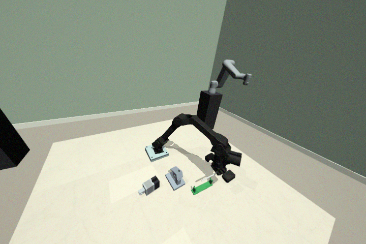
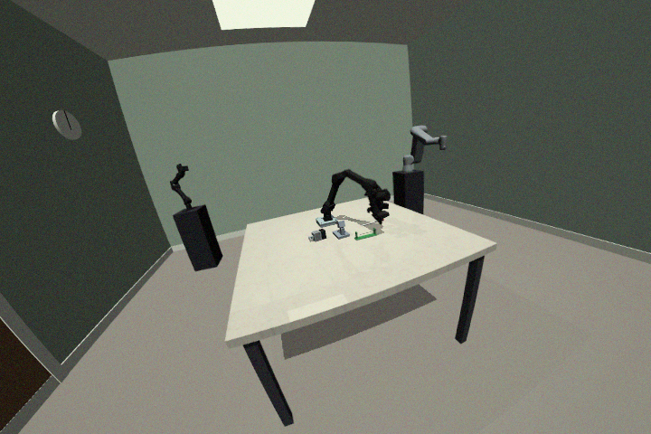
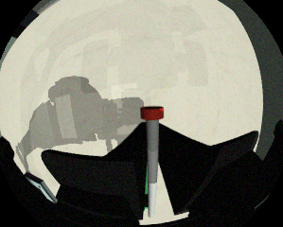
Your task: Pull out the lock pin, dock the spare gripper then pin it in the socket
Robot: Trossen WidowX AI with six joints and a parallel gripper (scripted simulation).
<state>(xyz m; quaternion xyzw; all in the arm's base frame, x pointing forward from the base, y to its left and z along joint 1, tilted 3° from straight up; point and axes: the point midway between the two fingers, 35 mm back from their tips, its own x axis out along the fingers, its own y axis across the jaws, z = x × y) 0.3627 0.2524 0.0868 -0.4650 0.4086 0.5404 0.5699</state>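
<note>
Right now my gripper tip is 110 mm to the left of the green cradle and 40 mm above it. From my gripper tip the other things lie so: spare gripper 120 mm behind, 390 mm to the right, 30 mm below; mount 100 mm behind, 230 mm to the right, 10 mm below.
</note>
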